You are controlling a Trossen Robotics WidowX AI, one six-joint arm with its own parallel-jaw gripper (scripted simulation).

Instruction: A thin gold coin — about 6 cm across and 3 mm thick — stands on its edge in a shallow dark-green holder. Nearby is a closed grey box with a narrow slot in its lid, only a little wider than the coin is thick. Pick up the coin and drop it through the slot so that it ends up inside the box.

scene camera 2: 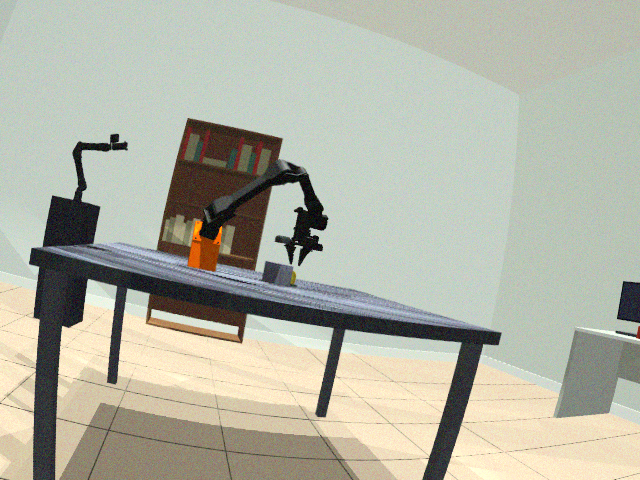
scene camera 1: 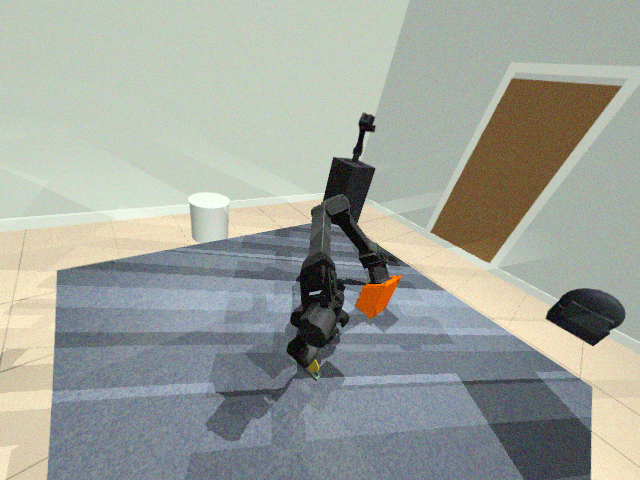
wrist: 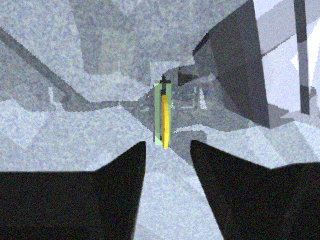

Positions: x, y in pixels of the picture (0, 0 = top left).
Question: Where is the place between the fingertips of my gripper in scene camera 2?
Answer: At 294, 265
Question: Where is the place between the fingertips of my gripper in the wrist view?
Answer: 168, 146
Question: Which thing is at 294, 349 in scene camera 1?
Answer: My gripper.
